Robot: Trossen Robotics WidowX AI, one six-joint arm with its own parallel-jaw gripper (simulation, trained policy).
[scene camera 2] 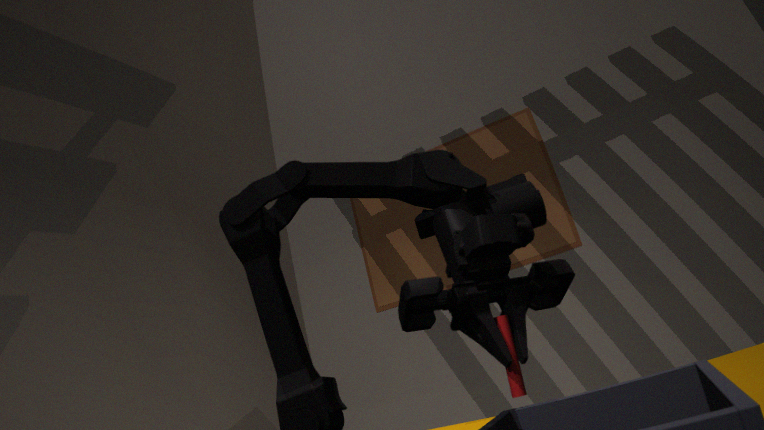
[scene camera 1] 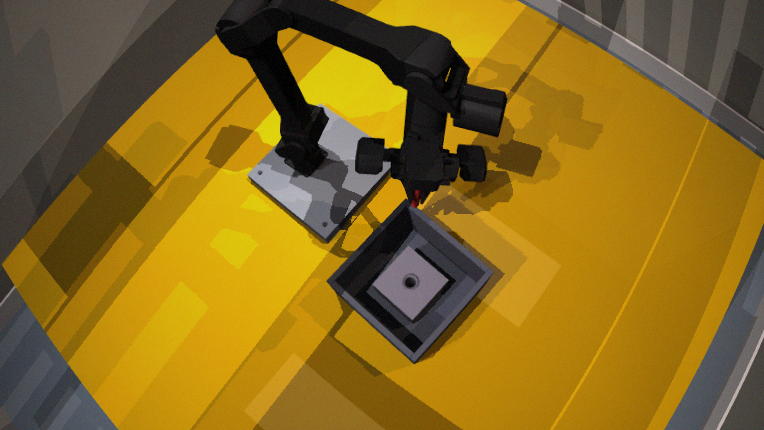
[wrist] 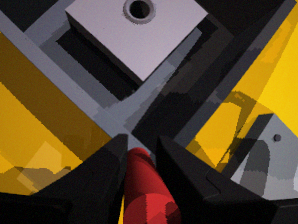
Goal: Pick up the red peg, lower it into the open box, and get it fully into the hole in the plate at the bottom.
Scene:
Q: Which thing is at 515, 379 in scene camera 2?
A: A red peg.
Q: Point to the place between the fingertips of my gripper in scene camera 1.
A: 416, 202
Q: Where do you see a grey box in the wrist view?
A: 176, 101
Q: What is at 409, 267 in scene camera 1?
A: A light grey plate.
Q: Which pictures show my gripper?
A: Scene camera 2, scene camera 1 and the wrist view: all of them.

